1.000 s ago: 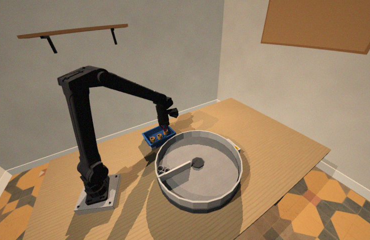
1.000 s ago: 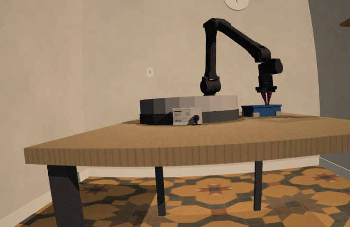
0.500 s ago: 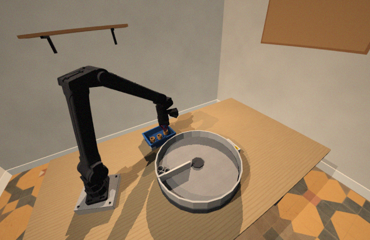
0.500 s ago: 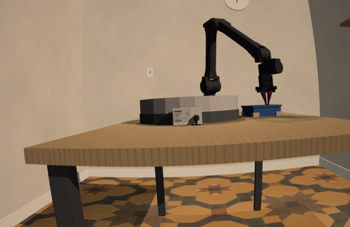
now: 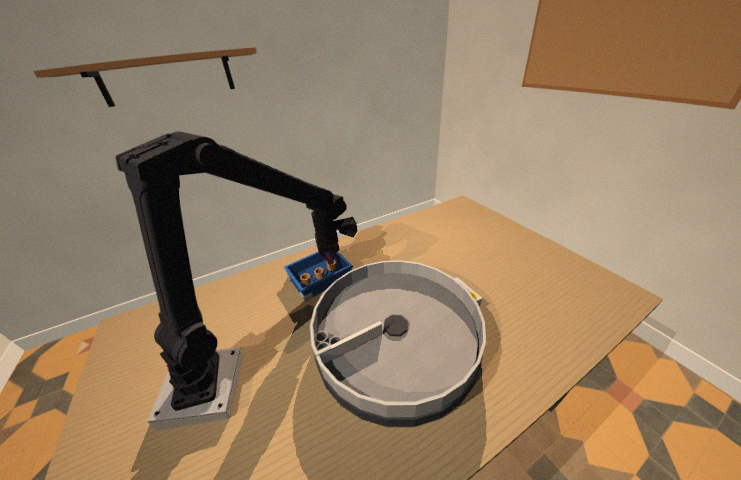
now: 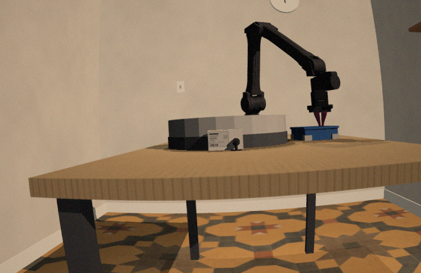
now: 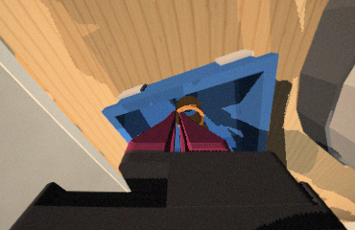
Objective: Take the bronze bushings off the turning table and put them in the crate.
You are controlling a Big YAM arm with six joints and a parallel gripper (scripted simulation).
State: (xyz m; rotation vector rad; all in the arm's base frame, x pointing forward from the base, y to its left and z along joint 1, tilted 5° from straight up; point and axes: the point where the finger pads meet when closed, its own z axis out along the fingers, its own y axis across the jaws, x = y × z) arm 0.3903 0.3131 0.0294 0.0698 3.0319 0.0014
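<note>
The blue crate is 50 mm behind my hand, 30 mm to the right of it and 10 mm below it. Also, from my hand: grey turning table (90 mm ahead, 350 mm to the right, 10 mm above).
</note>
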